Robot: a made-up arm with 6 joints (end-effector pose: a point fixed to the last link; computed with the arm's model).
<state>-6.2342 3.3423 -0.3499 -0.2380 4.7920 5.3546</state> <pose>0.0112 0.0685 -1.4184 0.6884 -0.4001 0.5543 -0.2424</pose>
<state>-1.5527 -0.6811 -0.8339 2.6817 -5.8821 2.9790</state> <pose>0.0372 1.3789 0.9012 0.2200 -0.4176 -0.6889 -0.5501</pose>
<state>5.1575 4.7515 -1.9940 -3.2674 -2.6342 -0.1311</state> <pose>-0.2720 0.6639 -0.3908 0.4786 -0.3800 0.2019 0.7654</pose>
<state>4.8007 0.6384 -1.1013 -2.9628 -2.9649 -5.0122</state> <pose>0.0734 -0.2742 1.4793 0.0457 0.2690 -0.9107 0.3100</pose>
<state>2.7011 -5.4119 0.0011 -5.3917 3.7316 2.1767</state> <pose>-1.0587 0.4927 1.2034 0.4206 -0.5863 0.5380 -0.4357</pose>
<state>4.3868 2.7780 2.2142 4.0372 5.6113 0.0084</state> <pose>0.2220 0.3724 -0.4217 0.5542 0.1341 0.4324 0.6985</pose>
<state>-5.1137 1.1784 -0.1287 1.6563 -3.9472 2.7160</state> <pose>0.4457 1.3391 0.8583 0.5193 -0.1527 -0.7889 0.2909</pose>
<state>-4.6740 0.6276 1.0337 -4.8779 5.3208 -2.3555</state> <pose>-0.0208 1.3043 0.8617 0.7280 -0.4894 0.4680 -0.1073</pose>
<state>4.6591 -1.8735 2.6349 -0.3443 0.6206 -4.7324</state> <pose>0.0431 0.2866 0.4454 0.7524 0.6280 0.0016 -0.1986</pose>
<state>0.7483 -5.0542 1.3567 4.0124 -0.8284 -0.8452</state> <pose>0.8377 0.9121 -0.1999 0.2748 -0.8601 -0.4154 0.1100</pose>
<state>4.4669 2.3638 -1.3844 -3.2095 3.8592 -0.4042</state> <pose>-0.2539 -1.1856 -0.1617 0.1055 -0.7394 0.6600 0.0808</pose>
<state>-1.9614 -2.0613 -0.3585 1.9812 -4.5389 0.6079</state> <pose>0.5928 1.0982 -0.8010 0.1470 -0.3802 0.6485 -0.6429</pose>
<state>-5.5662 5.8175 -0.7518 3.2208 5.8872 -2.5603</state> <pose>-0.8994 -0.7193 1.3067 0.7132 -0.0015 -0.4000 0.5756</pose>
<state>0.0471 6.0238 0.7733 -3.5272 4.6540 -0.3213</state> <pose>0.1895 0.0200 1.6393 0.2253 0.8657 0.0581 0.4433</pose>
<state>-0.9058 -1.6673 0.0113 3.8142 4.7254 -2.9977</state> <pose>-0.9244 1.3473 0.1027 0.8708 -0.3086 0.1251 -0.3616</pose>
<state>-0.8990 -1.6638 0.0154 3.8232 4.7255 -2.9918</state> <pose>-0.9331 1.3415 0.1108 0.8723 -0.3106 0.1303 -0.3545</pose>
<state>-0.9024 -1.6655 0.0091 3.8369 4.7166 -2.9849</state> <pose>-0.9272 1.3446 0.1028 0.8696 -0.3151 0.1355 -0.3550</pose>
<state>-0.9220 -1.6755 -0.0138 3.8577 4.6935 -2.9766</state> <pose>-0.8976 1.3608 0.0690 0.8603 -0.3234 0.1409 -0.3680</pose>
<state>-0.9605 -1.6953 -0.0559 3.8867 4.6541 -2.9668</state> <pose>-0.8382 1.3886 0.0054 0.8423 -0.3353 0.1464 -0.3959</pose>
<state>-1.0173 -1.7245 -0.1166 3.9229 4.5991 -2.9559</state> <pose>-0.7469 1.4201 -0.0859 0.8139 -0.3492 0.1517 -0.4387</pose>
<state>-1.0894 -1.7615 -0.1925 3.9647 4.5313 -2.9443</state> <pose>-0.6264 1.4433 -0.1978 0.7746 -0.3629 0.1565 -0.4938</pose>
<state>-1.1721 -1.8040 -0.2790 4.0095 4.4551 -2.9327</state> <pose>-0.4850 1.4465 -0.3207 0.7245 -0.3739 0.1593 -0.5567</pose>
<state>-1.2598 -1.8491 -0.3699 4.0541 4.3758 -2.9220</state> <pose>-0.3361 1.4229 -0.4430 0.6661 -0.3807 0.1588 -0.6215</pose>
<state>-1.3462 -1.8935 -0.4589 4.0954 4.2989 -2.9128</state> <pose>-0.1955 1.3741 -0.5539 0.6037 -0.3830 0.1542 -0.6820</pose>
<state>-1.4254 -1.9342 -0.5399 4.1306 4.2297 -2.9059</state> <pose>-0.0756 1.3091 -0.6463 0.5430 -0.3819 0.1456 -0.7335</pose>
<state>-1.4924 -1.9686 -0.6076 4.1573 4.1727 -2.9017</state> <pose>0.0167 1.2411 -0.7168 0.4899 -0.3792 0.1347 -0.7733</pose>
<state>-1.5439 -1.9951 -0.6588 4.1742 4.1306 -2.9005</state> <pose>0.0810 1.1821 -0.7660 0.4486 -0.3765 0.1234 -0.8011</pose>
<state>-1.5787 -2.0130 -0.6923 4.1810 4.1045 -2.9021</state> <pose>0.1208 1.1401 -0.7966 0.4213 -0.3747 0.1135 -0.8181</pose>
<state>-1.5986 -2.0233 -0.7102 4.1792 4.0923 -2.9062</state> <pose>0.1423 1.1163 -0.8130 0.4067 -0.3742 0.1058 -0.8267</pose>
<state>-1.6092 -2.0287 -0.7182 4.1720 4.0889 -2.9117</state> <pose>0.1533 1.1048 -0.8210 0.4003 -0.3745 0.0997 -0.8304</pose>
